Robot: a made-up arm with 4 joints. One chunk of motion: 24 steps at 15 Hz.
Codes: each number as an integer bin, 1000 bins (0 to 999) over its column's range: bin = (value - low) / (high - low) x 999, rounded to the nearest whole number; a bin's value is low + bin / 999 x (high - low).
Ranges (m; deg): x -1..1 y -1..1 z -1..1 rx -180..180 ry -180..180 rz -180..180
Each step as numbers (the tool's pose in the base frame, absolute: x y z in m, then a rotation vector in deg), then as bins.
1 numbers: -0.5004 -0.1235 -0.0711 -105.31 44.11 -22.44
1 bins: 250 438 464 207 622 437
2 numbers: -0.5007 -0.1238 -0.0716 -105.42 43.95 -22.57
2 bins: 249 438 464 207 621 437
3 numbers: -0.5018 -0.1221 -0.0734 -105.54 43.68 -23.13
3 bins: 249 439 463 207 621 435
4 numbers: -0.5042 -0.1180 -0.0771 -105.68 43.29 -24.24
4 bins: 248 441 461 206 620 432
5 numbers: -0.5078 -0.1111 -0.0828 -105.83 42.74 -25.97
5 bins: 246 444 458 206 618 427
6 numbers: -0.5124 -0.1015 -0.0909 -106.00 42.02 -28.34
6 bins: 244 449 454 205 616 421
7 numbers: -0.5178 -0.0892 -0.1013 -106.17 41.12 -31.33
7 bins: 241 455 449 205 614 413
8 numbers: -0.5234 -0.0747 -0.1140 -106.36 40.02 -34.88
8 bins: 238 462 443 204 611 403
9 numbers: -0.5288 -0.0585 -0.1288 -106.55 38.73 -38.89
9 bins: 235 470 435 204 607 392
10 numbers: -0.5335 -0.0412 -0.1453 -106.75 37.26 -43.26
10 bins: 233 479 427 203 603 379
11 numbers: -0.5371 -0.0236 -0.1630 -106.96 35.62 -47.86
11 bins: 231 488 418 203 598 367
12 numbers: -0.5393 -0.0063 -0.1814 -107.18 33.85 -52.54
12 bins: 230 496 409 202 593 354
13 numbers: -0.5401 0.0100 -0.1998 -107.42 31.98 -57.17
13 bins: 230 504 400 201 588 341
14 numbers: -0.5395 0.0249 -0.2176 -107.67 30.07 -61.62
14 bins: 230 512 391 201 583 329
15 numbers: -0.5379 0.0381 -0.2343 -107.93 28.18 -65.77
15 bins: 231 519 382 200 578 317
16 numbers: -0.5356 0.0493 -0.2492 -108.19 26.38 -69.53
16 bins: 232 524 375 199 573 307
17 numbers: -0.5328 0.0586 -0.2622 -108.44 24.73 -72.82
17 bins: 233 529 369 199 568 297
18 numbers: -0.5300 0.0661 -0.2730 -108.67 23.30 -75.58
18 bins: 235 533 363 198 564 290
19 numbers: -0.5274 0.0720 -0.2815 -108.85 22.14 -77.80
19 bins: 236 535 359 197 561 284
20 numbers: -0.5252 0.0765 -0.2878 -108.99 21.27 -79.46
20 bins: 237 538 356 197 559 279
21 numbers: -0.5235 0.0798 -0.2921 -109.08 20.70 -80.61
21 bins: 238 539 354 197 557 276
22 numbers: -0.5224 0.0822 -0.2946 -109.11 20.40 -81.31
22 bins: 239 541 352 197 556 274
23 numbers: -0.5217 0.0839 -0.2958 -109.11 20.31 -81.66
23 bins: 239 541 352 197 556 273
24 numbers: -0.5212 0.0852 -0.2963 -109.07 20.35 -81.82
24 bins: 239 542 351 197 556 272
